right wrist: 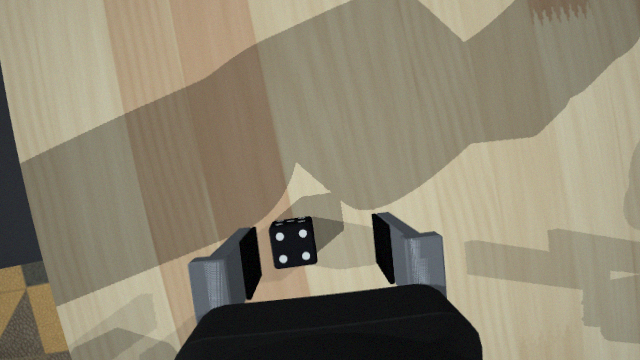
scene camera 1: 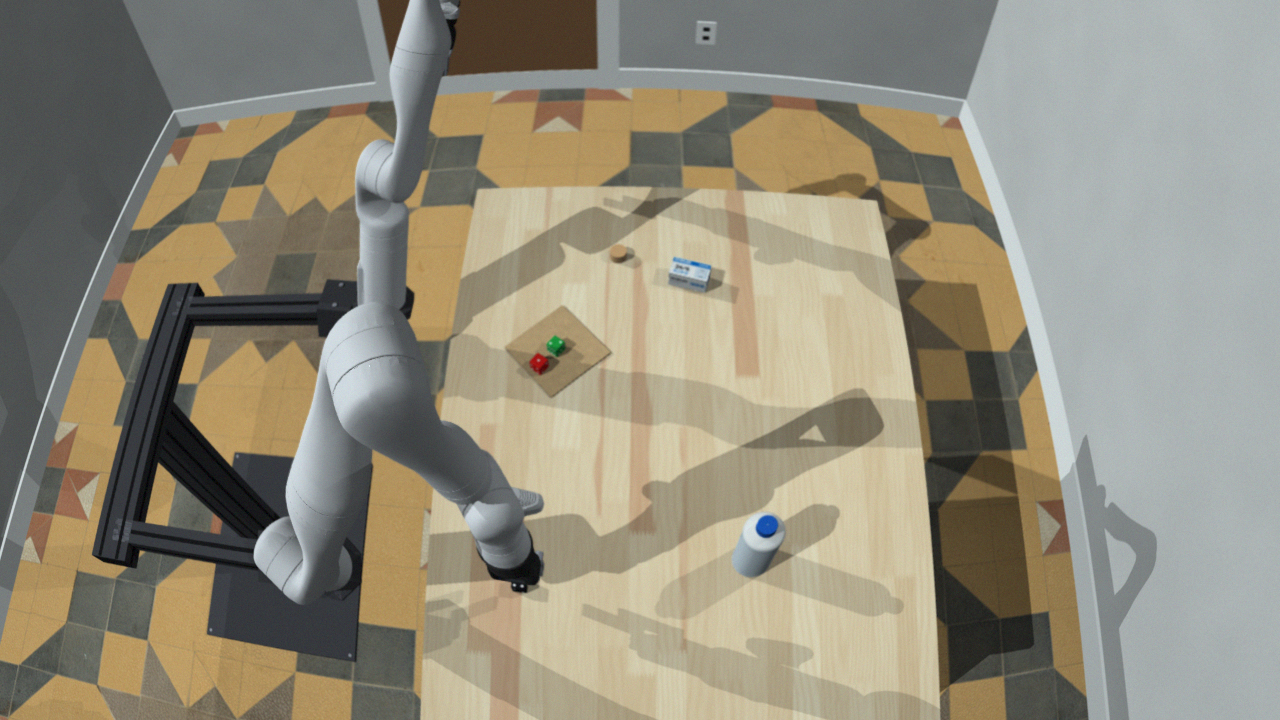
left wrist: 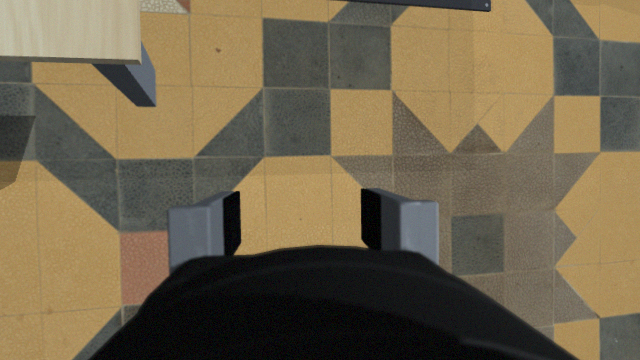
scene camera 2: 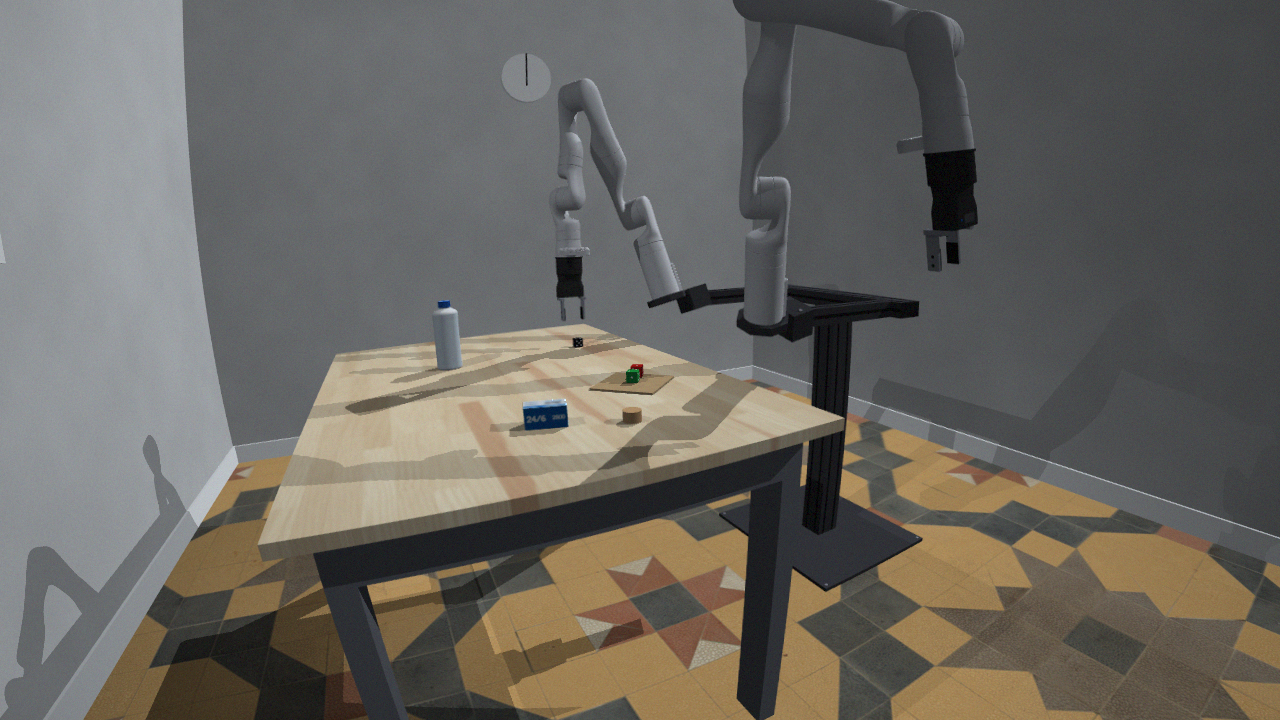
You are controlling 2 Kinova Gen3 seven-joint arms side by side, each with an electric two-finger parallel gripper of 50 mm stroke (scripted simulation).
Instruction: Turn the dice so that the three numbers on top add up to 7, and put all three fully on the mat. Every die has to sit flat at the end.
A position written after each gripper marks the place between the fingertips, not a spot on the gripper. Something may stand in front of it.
In view: the left gripper [scene camera 2: 944, 266], the right gripper [scene camera 2: 573, 319], a brown square mat [scene camera 1: 583, 350] and a black die [right wrist: 293, 244].
The brown square mat also shows in scene camera 2 [scene camera 2: 649, 384]. The left gripper also shows in the left wrist view [left wrist: 301, 215]. The right gripper is seen too in the right wrist view [right wrist: 316, 245] and in scene camera 1 [scene camera 1: 523, 567]. The right wrist view misses the brown square mat: it is out of frame. The left wrist view does not show the brown square mat: it is out of frame.
